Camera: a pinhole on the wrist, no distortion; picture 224 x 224 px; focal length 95.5 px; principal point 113.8 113.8 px. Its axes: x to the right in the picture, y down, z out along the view. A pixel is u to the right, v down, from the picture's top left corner.
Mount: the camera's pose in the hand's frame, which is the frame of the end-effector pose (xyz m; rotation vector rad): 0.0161 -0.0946 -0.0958 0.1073 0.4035 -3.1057
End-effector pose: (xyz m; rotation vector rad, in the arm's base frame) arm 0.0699 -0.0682 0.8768 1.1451 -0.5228 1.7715
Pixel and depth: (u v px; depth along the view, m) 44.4 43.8 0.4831
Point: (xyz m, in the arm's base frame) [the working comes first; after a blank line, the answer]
In the camera's frame: -0.3511 -0.3541 0.4831

0.1488 -0.3313 1.4083
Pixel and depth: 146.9 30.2 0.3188
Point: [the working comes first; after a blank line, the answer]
In the camera's frame: 0.1105 -0.2791 0.3188

0.1347 -0.3737 0.9146
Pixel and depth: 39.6 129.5 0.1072
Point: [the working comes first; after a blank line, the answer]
In the camera's frame: -0.0833 0.0176 0.1072

0.1830 0.0351 0.9438
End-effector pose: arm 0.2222 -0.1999 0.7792 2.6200 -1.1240 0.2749
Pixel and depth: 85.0 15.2 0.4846
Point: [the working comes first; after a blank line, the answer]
In the camera's frame: -0.1461 -0.5003 0.4846

0.1438 -0.6222 0.3794
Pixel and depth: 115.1 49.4 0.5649
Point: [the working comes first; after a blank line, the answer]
In the camera's frame: 0.0077 -0.3809 0.5649

0.1388 -0.4381 0.2772
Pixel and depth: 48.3 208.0 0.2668
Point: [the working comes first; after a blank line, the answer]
In the camera's frame: -0.1830 0.2632 0.2668

0.6599 -0.0849 0.6563
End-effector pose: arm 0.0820 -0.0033 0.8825 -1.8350 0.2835 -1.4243
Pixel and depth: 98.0 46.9 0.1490
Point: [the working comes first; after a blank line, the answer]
In the camera's frame: -0.0247 -0.1044 0.1490

0.1516 0.0341 0.9202
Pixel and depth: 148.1 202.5 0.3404
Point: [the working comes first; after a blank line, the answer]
In the camera's frame: 0.1223 0.3162 0.3404

0.0333 0.4601 1.1190
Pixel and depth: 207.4 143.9 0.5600
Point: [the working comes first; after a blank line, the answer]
In the camera's frame: 0.5489 0.1765 0.5600

0.0970 0.7673 0.7301
